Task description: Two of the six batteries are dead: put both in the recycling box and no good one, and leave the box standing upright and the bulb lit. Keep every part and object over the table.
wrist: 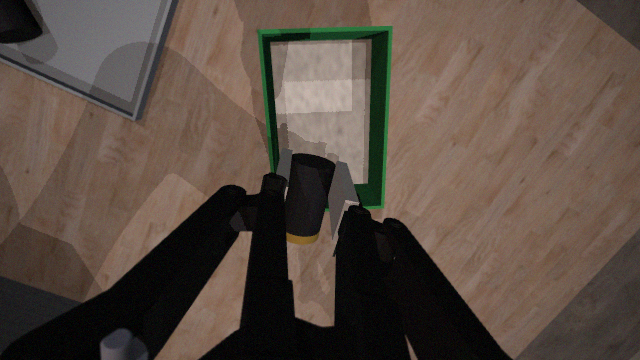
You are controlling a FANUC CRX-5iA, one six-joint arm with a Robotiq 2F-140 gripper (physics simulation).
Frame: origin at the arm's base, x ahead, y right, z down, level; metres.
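Seen in the pictures: gripper, fingertip midpoint: (310, 172).
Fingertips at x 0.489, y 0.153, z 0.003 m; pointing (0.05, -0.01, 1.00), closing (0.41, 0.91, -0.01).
Observation:
A point is followed by its place in that frame.
My gripper (310, 172) {x 0.489, y 0.153, z 0.003 m} is shut on a black battery with a yellow band (309, 195) {x 0.480, y 0.158, z -0.016 m} at its lower end in the view. The battery is held between the two grey finger pads, over the near end of the green recycling box (387, 125) {x 0.553, y 0.185, z 0.033 m}. The box stands upright, and its pale speckled floor shows with no battery on the visible part; the near end is partly hidden by the battery and fingers. The bulb does not show in this view.
A grey tray (100, 60) {x 0.436, y -0.047, z 0.090 m} is at the upper left, with a dark cylindrical object (17, 22) {x 0.433, y -0.096, z 0.062 m} at the frame's edge. A dark surface (35, 295) {x 0.149, y 0.004, z 0.083 m} shows at the lower left. The wooden table (475, 150) {x 0.596, y 0.301, z 0.093 m} has edges at the upper right and lower right.

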